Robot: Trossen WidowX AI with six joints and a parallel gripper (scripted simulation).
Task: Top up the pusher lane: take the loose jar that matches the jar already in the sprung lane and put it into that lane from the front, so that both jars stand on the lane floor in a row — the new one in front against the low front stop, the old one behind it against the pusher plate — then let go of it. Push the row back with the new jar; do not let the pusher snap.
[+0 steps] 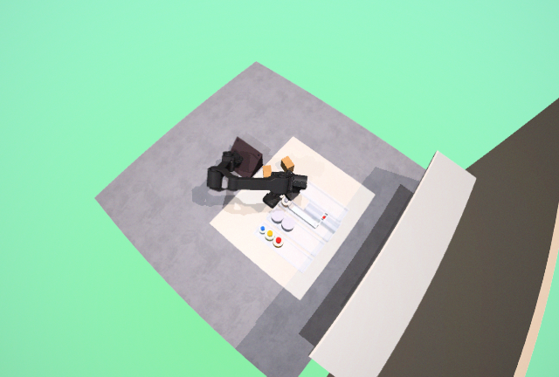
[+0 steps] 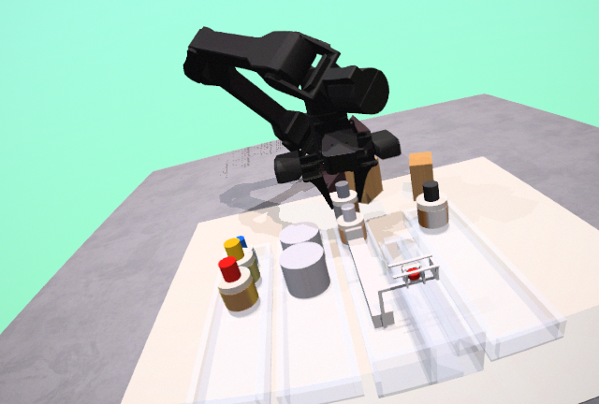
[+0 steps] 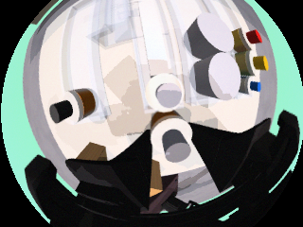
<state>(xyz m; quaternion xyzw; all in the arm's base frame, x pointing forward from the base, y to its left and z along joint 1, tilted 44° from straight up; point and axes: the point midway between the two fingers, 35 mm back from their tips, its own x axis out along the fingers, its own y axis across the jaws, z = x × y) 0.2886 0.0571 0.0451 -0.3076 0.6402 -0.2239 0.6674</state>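
Right now the sprung lane is 19 cm ahead of my gripper tip, 4 cm to the left of it and 3 cm below it. Also, from my gripper tip: red part 22 cm ahead, 6 cm to the left, 2 cm above; then white pusher 15 cm ahead, 4 cm to the left.
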